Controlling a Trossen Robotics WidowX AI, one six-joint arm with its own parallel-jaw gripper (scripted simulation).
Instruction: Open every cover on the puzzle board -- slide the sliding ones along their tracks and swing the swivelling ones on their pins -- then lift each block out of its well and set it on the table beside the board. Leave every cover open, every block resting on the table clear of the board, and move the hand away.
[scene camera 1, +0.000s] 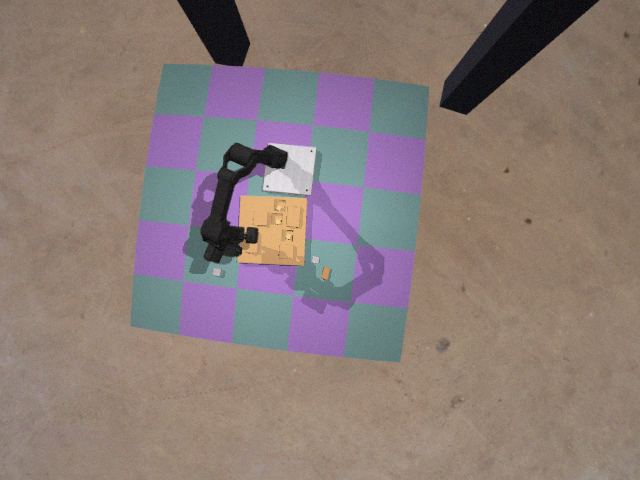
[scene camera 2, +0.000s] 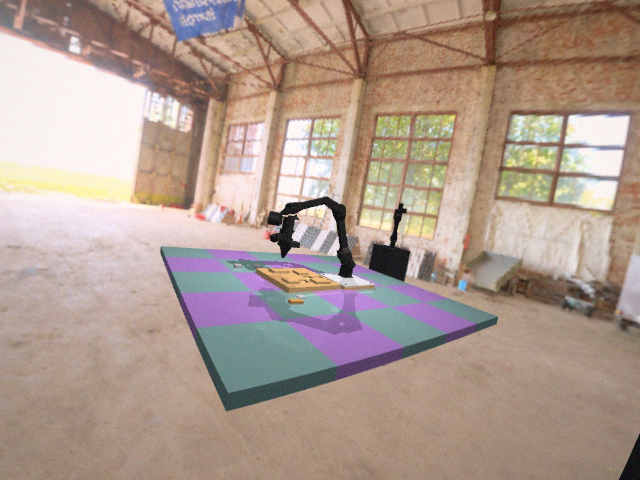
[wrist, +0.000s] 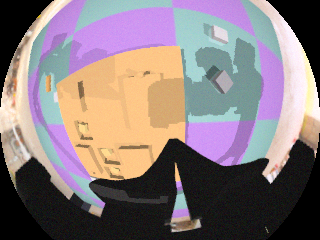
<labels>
The same spot on a tan puzzle board: (wrist: 107, 118) is (scene camera 1: 269, 239).
</labels>
